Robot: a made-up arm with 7 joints. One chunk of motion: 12 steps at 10 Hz.
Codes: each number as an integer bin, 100 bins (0 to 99) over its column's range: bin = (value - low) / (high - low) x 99, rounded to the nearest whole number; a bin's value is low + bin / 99 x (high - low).
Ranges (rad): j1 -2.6..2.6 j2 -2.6..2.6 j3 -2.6..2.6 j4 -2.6..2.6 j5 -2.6..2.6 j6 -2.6..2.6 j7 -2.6..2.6
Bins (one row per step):
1: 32 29 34 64 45 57 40
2: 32 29 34 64 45 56 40
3: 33 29 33 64 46 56 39
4: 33 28 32 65 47 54 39
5: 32 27 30 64 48 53 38
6: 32 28 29 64 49 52 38
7: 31 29 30 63 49 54 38
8: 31 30 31 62 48 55 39
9: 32 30 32 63 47 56 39
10: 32 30 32 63 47 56 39
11: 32 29 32 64 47 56 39
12: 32 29 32 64 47 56 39
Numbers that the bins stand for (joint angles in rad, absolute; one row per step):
1: -0.9192 -1.0768 -0.8141 0.7616 -0.2364 0.3939 -0.4990
2: -0.9192 -1.0768 -0.8141 0.7616 -0.2364 0.3414 -0.4990
3: -0.8667 -1.0768 -0.8667 0.7616 -0.1838 0.3414 -0.5515
4: -0.8667 -1.1293 -0.9192 0.8141 -0.1313 0.2364 -0.5515
5: -0.9192 -1.1818 -1.0242 0.7616 -0.0788 0.1838 -0.6040
6: -0.9192 -1.1293 -1.0768 0.7616 -0.0263 0.1313 -0.6040
7: -0.9717 -1.0768 -1.0242 0.7091 -0.0263 0.2364 -0.6040
8: -0.9717 -1.0242 -0.9717 0.6566 -0.0788 0.2889 -0.5515
9: -0.9192 -1.0242 -0.9192 0.7091 -0.1313 0.3414 -0.5515
10: -0.9192 -1.0242 -0.9192 0.7091 -0.1313 0.3414 -0.5515
11: -0.9192 -1.0768 -0.9192 0.7616 -0.1313 0.3414 -0.5515
12: -0.9192 -1.0768 -0.9192 0.7616 -0.1313 0.3414 -0.5515

